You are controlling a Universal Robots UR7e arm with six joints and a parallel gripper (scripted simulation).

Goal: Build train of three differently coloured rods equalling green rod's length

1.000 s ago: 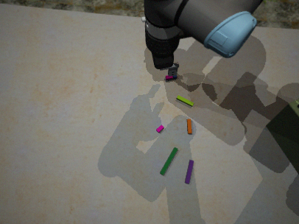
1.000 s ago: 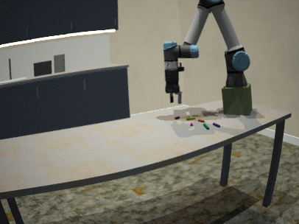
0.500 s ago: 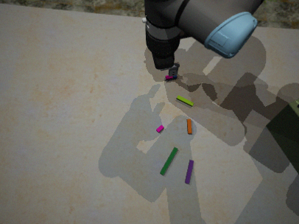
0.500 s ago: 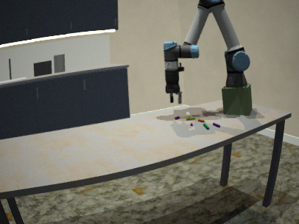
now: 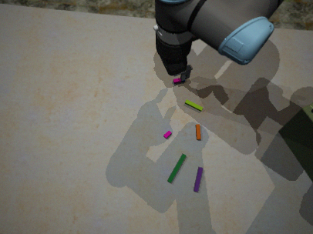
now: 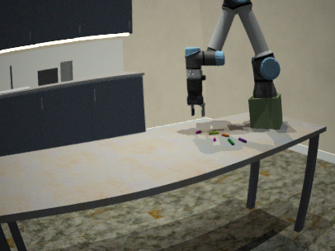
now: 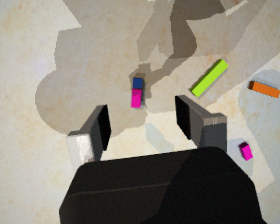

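Now: the lime rod 4 cm behind my hand, 7 cm to the left of it and 10 cm below it. Also, from my hand: blue rod 1 cm behind, 1 cm to the right, 10 cm below; orange rod 5 cm behind, 15 cm to the left, 10 cm below; green rod 1 cm ahead, 24 cm to the left, 10 cm below.
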